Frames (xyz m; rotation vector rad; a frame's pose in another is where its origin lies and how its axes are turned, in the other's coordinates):
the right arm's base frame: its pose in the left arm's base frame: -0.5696 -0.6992 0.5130 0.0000 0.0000 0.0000
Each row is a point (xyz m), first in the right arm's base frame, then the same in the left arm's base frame.
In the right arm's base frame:
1: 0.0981 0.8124 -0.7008
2: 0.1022 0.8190 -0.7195
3: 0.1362 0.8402 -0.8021
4: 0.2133 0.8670 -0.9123
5: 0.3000 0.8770 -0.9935
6: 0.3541 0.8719 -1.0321
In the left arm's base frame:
1: -0.4715 0.1132 -0.1878
2: -0.4674 0.1198 -0.2065
3: -0.4334 0.1410 -0.2891
4: -0.3563 0.1678 -0.3993
5: -0.2696 0.1778 -0.4805
6: -0.2155 0.1727 -0.5191

